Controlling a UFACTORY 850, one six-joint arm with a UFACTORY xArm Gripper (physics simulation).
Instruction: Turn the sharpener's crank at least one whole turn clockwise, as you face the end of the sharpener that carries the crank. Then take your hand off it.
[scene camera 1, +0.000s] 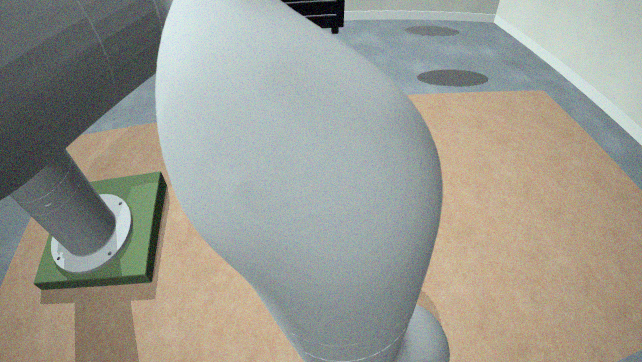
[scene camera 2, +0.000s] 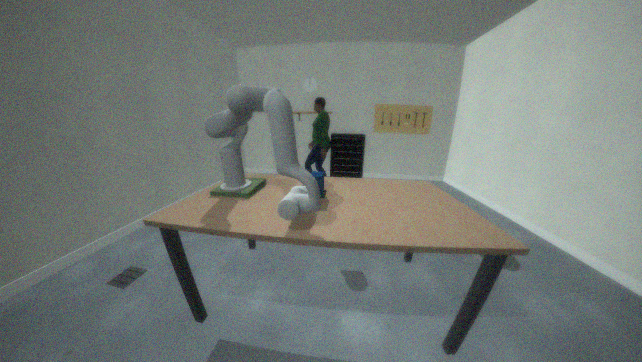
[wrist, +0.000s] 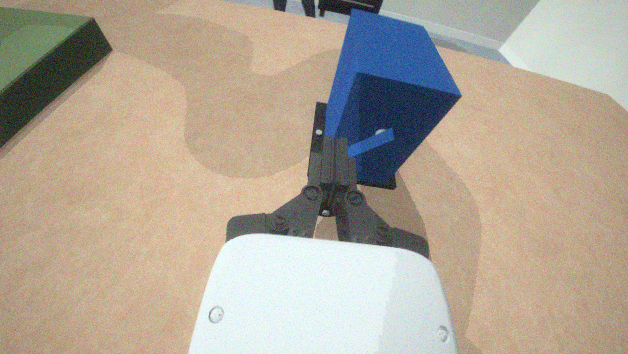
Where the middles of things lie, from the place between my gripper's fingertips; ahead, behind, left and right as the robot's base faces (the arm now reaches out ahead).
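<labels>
I see the blue sharpener (wrist: 389, 75), and it is 20 mm below my hand, 60 mm to the left of it and 40 mm ahead of it.
</labels>
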